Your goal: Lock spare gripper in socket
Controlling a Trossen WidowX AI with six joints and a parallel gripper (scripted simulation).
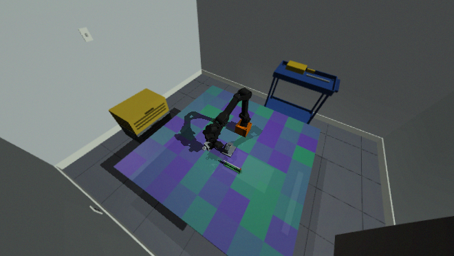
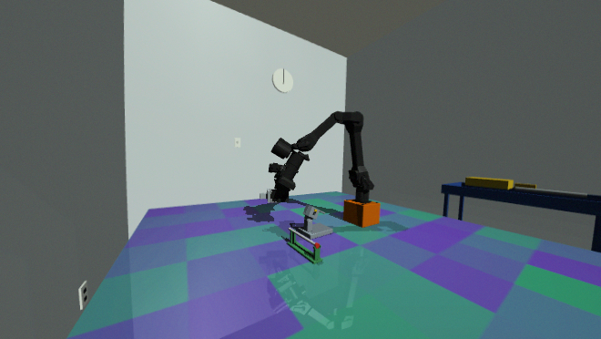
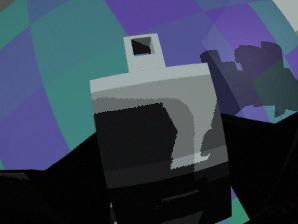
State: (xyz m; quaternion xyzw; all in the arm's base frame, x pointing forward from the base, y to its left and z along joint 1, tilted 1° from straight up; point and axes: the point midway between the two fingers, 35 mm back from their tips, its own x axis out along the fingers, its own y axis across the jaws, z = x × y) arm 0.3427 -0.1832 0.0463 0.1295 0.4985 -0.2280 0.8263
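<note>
My gripper tip is 14 cm to the right of the grey mount, 9 cm past it and 7 cm above it. Round my gripper tip: green cradle: 22 cm to the left, 9 cm below, 4 cm ahead; spare gripper: 2 cm above.
</note>
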